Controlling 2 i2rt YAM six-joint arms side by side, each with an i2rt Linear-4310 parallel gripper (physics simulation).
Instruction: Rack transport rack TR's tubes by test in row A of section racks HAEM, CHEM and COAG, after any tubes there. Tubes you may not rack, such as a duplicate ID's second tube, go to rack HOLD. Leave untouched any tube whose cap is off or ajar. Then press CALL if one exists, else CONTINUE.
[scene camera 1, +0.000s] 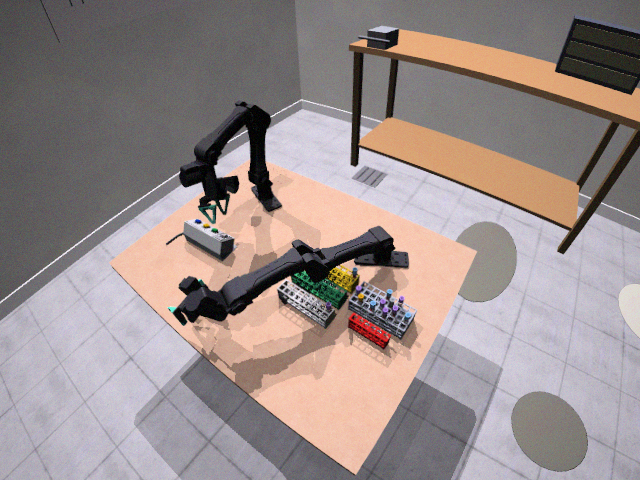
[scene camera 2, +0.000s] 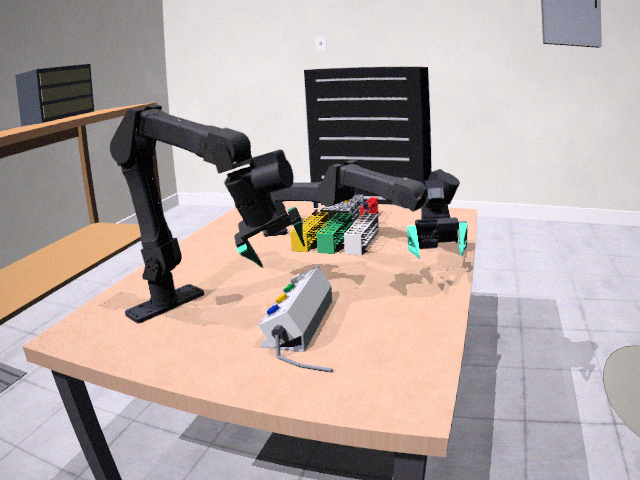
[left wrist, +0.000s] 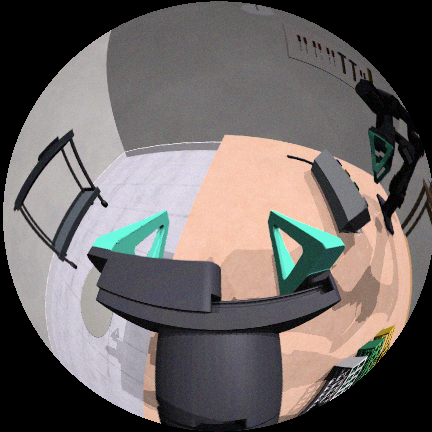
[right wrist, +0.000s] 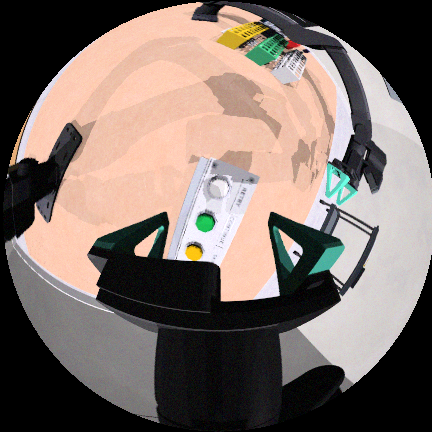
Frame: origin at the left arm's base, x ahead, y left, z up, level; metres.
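Seen in the pictures: left gripper, between the fingertips: (scene camera 1: 178, 297) (scene camera 2: 440, 255) (left wrist: 218, 215) (right wrist: 332, 200); right gripper, between the fingertips: (scene camera 1: 219, 219) (scene camera 2: 283, 256) (left wrist: 374, 177) (right wrist: 218, 216); left arm's base, origin of its link: (scene camera 1: 381, 258); right arm's base, origin of its link: (scene camera 1: 265, 197) (scene camera 2: 165, 304) (left wrist: 384, 212) (right wrist: 52, 175).
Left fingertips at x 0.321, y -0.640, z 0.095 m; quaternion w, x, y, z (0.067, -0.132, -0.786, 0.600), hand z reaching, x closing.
Pixels of each thing's top centre, then the offset from my left fingertips to it. "pt": a spot on its surface instead. Level surfaces: height alone.
- button box, centre of its top: (right wrist: 217, 247) (scene camera 2: 295, 285) (left wrist: 348, 171) (scene camera 1: 205, 228) dx -0.321, dy -0.035, dz -0.011 m
- grey rack, a spot on its surface: (scene camera 1: 404, 329) pt dx -0.006, dy +0.710, dz -0.038 m
- white rack, centre of its top: (scene camera 2: 362, 223) (scene camera 1: 304, 298) (right wrist: 298, 60) dx -0.080, dy +0.397, dz -0.038 m
- yellow rack, centre of its top: (scene camera 2: 310, 221) (scene camera 1: 331, 266) dx -0.219, dy +0.465, dz -0.038 m
- green rack, centre of its top: (scene camera 2: 335, 222) (right wrist: 276, 42) (scene camera 1: 317, 281) dx -0.152, dy +0.429, dz -0.038 m
- box's cable, a spot on its surface: (scene camera 2: 305, 366) pt dx -0.332, dy -0.211, dz -0.090 m
- table, height of its surface: dz -0.095 m
My right gripper (scene camera 1: 219, 217) (scene camera 2: 282, 256) (right wrist: 218, 216) is open and empty above the button box (scene camera 1: 206, 242) (scene camera 2: 315, 304) (left wrist: 340, 192) (right wrist: 240, 195). Labels RETRY and CONTINUE show beside its white and green buttons; it also has yellow and blue ones. My left gripper (scene camera 1: 186, 302) (scene camera 2: 440, 255) (left wrist: 218, 215) is open and empty over the table's edge. A grey rack (scene camera 1: 404, 329) holds several purple-, blue- and yellow-capped tubes. The white rack (scene camera 1: 305, 305) (scene camera 2: 354, 243) has a purple-capped tube. The yellow rack (scene camera 1: 352, 283) (scene camera 2: 299, 242) has a blue-capped tube. The left arm partly hides the green rack (scene camera 1: 337, 298) (scene camera 2: 326, 244). Rack labels are unreadable.
A red rack (scene camera 1: 368, 331) (scene camera 2: 370, 206) stands beside the grey one. The left arm stretches over the yellow and green racks in scene camera 1. The box's cable (scene camera 2: 305, 366) lies on the table (scene camera 2: 392, 382). A wooden bench (scene camera 1: 475, 59) stands behind.
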